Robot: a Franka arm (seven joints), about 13 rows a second.
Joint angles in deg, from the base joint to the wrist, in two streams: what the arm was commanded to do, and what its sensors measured. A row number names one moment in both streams.
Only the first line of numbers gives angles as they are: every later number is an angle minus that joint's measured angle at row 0.
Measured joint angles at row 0: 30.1 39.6 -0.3 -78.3 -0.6 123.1 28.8
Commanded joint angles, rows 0 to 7: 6.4 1.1 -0.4 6.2 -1.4 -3.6 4.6; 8.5 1.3 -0.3 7.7 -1.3 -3.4 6.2; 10.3 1.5 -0.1 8.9 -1.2 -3.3 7.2; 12.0 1.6 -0.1 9.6 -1.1 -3.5 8.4; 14.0 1.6 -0.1 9.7 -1.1 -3.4 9.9; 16.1 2.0 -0.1 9.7 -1.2 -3.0 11.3; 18.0 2.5 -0.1 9.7 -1.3 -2.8 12.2; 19.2 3.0 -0.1 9.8 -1.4 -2.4 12.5
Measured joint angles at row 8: 17.1 1.0 0.3 7.5 -0.4 -2.1 10.7
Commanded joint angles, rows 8 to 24: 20.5 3.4 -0.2 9.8 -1.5 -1.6 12.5; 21.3 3.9 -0.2 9.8 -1.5 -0.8 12.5; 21.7 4.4 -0.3 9.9 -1.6 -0.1 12.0; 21.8 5.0 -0.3 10.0 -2.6 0.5 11.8; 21.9 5.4 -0.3 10.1 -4.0 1.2 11.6; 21.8 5.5 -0.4 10.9 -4.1 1.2 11.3; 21.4 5.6 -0.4 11.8 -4.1 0.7 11.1; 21.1 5.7 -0.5 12.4 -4.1 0.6 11.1; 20.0 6.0 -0.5 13.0 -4.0 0.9 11.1; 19.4 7.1 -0.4 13.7 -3.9 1.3 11.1; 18.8 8.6 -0.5 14.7 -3.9 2.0 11.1; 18.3 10.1 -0.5 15.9 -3.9 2.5 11.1; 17.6 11.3 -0.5 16.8 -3.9 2.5 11.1; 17.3 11.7 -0.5 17.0 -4.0 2.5 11.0; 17.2 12.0 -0.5 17.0 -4.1 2.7 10.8; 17.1 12.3 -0.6 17.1 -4.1 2.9 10.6; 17.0 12.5 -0.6 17.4 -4.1 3.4 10.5
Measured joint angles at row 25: 17.2 11.3 -0.9 14.6 -3.2 3.5 11.0
